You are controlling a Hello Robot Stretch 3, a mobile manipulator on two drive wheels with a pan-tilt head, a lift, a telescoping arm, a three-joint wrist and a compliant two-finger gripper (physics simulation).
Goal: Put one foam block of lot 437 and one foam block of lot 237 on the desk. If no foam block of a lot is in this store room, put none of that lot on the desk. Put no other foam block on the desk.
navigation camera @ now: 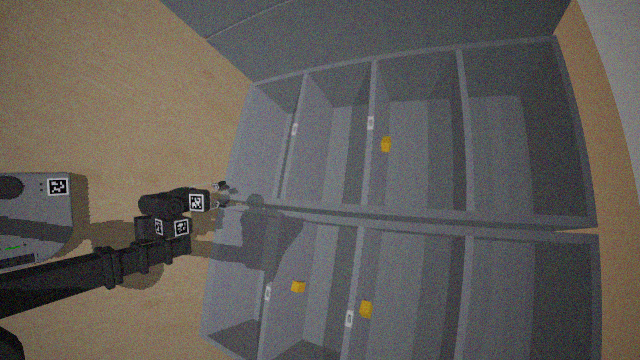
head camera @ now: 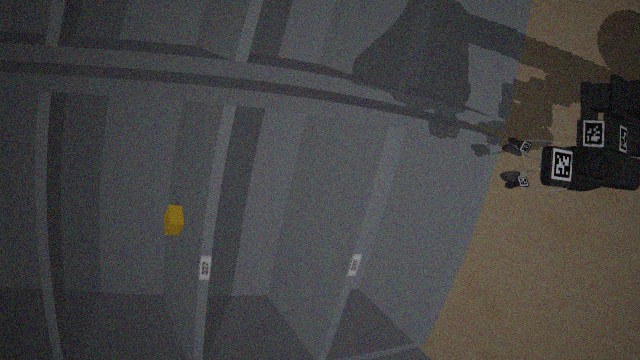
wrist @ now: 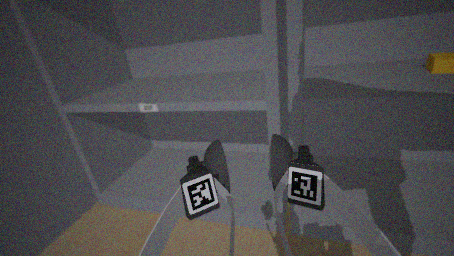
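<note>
I can see my gripper [head camera: 504,162], and the same gripper appears in the wrist view [wrist: 247,155] as well as in the navigation camera view [navigation camera: 227,193].
</note>
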